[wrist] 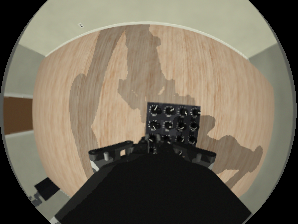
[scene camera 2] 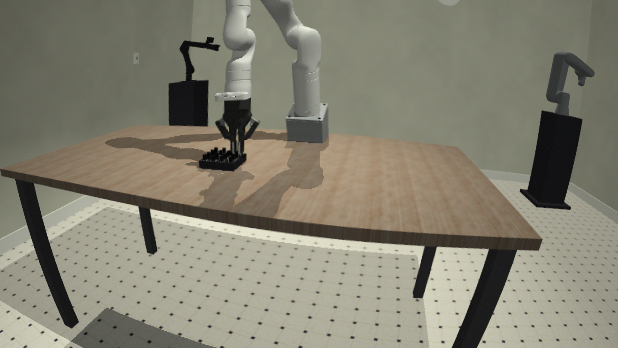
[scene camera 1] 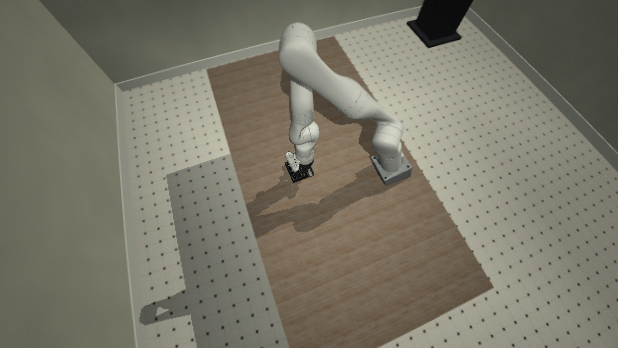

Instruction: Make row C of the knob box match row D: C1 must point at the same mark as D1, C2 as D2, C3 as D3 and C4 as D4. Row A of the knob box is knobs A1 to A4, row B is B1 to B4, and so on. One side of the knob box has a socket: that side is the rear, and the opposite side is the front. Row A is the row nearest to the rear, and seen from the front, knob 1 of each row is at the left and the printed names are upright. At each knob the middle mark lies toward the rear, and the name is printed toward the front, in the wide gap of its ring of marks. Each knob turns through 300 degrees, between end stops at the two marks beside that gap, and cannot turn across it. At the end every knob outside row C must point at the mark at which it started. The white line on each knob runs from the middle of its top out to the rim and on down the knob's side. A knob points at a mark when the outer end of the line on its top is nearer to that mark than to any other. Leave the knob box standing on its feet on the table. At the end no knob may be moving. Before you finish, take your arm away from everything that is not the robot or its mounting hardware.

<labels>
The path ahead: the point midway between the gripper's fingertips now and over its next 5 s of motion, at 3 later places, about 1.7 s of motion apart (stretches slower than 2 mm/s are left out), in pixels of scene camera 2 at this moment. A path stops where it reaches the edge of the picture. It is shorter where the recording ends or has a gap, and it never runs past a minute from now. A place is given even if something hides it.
My gripper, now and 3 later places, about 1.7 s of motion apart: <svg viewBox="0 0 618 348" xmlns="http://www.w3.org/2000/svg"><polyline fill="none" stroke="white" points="237,154 236,148 236,141 238,136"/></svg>
</labels>
